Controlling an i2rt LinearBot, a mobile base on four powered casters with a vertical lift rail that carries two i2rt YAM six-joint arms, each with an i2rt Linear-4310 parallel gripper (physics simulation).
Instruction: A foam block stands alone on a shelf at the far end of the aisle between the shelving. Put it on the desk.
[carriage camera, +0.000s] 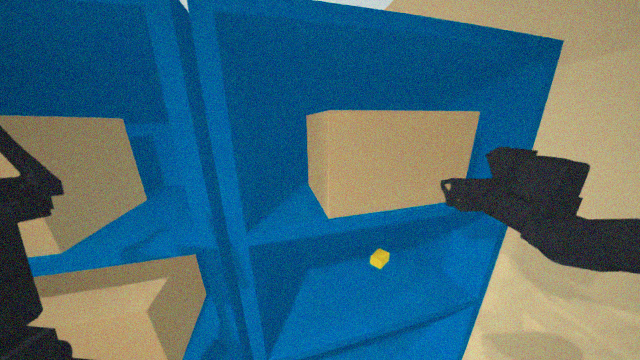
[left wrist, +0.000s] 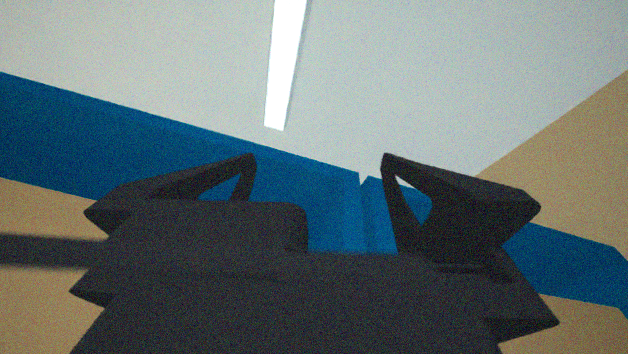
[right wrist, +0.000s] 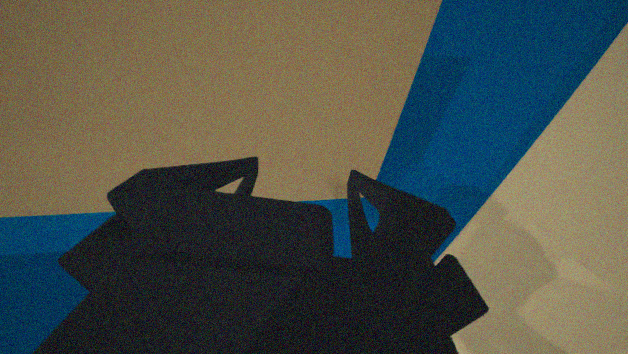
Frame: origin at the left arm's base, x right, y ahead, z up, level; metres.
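Seen in the pictures: left gripper, fingertip midpoint: (left wrist: 316, 160); right gripper, fingertip midpoint: (carriage camera: 455, 182) (right wrist: 304, 170).
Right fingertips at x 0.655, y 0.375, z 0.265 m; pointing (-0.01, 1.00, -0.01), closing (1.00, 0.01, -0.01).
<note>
Pixels of each thing's middle, then the offset from my right fingertips to it.
- small yellow foam block, body centre: (carriage camera: 379, 258) dy +0.341, dx -0.062, dz -0.524 m
- large tan box, body centre: (right wrist: 208, 65) (carriage camera: 378, 154) dy +0.171, dx -0.156, dz +0.045 m
A small yellow foam block (carriage camera: 380, 258) sits on a lower shelf of the blue shelving (carriage camera: 515, 115), below and left of my right gripper in the carriage view. It does not show in either wrist view. My right gripper (right wrist: 304, 170) is open and empty; in the right wrist view its tips stand in front of a large tan surface and a blue shelf edge. My left gripper (left wrist: 316, 160) is open and empty, pointing up toward the shelving's top and the ceiling. At the left edge of the carriage view part of the left arm shows. The desk does not show in any view.
A large tan box (carriage camera: 400, 160) stands on the shelf above the block. Two more tan boxes (carriage camera: 95, 170) (carriage camera: 185, 295) are in the left shelving bay, beyond a blue upright (carriage camera: 210, 125). A tan wall (carriage camera: 600, 110) is at the right. A ceiling light (left wrist: 285, 65) shows overhead.
</note>
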